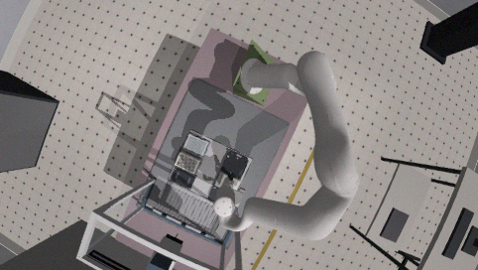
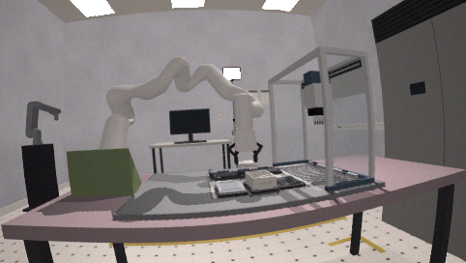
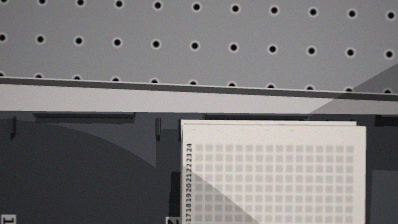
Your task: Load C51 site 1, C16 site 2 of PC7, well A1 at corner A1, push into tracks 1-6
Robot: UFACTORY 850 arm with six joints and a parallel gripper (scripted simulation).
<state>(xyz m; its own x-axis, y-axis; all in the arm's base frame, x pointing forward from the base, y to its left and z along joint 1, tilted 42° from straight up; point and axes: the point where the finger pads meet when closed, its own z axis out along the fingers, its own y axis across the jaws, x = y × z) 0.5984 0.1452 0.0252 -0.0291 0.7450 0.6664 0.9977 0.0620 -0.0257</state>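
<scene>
Now: the dark carrier PC7 5 cm below my hand and 1 cm behind it. Also, from my hand: nest S3: 25 cm to the right, 10 cm ahead, 6 cm below; then pipetting head: 33 cm ahead, 29 cm above, 13 cm to the right; then nest S2: 26 cm to the right, 6 cm below, 1 cm behind.
</scene>
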